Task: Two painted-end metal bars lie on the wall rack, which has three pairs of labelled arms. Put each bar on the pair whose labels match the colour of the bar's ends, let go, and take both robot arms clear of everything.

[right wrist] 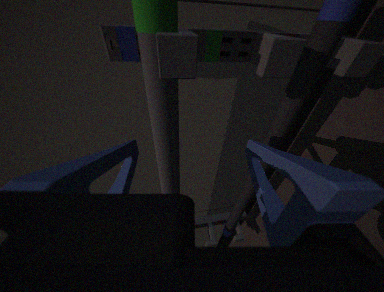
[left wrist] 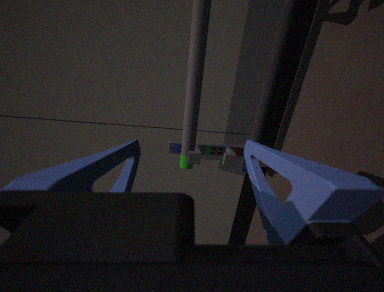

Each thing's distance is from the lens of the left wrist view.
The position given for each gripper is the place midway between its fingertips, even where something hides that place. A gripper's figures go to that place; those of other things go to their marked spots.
left gripper (left wrist: 192, 145): 0.13 m
rack upright (left wrist: 229, 152): 0.33 m
